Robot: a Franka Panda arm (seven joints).
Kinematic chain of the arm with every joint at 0, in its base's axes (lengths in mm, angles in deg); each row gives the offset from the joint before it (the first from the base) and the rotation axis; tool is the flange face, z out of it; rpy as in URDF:
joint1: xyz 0 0 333 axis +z
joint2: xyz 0 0 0 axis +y
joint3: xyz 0 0 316 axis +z
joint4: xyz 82.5 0 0 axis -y
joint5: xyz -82.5 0 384 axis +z
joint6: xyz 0 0 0 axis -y
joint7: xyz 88 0 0 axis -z
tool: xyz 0 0 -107 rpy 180 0 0
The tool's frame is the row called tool.
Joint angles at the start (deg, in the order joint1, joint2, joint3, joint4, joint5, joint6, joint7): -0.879, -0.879, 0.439, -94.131, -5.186, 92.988, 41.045
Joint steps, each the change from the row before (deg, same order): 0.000, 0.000, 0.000, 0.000, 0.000, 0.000, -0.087; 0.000, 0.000, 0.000, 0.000, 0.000, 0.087, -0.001; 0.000, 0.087, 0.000, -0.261, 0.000, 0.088, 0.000; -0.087, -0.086, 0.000, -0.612, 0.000, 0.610, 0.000; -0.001, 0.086, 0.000, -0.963, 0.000, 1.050, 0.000; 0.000, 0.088, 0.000, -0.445, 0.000, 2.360, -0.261; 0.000, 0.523, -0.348, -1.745, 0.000, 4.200, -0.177; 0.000, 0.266, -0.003, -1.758, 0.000, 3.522, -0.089; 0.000, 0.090, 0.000, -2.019, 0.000, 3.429, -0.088
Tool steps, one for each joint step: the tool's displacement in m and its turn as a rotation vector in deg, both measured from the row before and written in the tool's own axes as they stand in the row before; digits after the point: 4 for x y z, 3 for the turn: 0.0000, 0.0000, 0.0000, 0.000, 0.000, -0.087; 0.0001, -0.0001, -0.0001, 0.057, 0.066, -0.001; 0.0001, -0.0004, 0.0029, -0.168, -0.197, -0.031; 0.0005, 0.0002, 0.0034, 0.053, 0.057, 0.039; 0.0006, -0.0016, 0.0072, 0.009, -0.001, -0.094; 0.0030, -0.0031, 0.0009, 1.200, 1.380, -0.309; 0.0067, -0.0036, 0.0135, 1.261, 1.435, -0.033; 0.0021, -0.0039, 0.0119, 1.009, 1.118, -0.264; 0.0004, -0.0026, 0.0125, 0.902, 0.977, -0.271
